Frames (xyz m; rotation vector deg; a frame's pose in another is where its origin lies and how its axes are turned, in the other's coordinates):
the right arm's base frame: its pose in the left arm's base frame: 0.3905 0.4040 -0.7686 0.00 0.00 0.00
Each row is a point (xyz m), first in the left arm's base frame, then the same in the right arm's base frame.
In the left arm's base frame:
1: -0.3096 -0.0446 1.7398
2: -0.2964 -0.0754 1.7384
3: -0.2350 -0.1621 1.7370
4: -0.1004 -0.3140 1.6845
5: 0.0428 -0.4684 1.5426
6: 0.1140 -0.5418 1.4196
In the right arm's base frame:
1: -0.7001 -0.4486 2.5084
2: -0.6869 -0.4794 2.5070
3: -0.6255 -0.5661 2.5056
4: -0.4909 -0.7180 2.4531
5: -0.3477 -0.8724 2.3112
6: -0.2765 -0.9458 2.1882

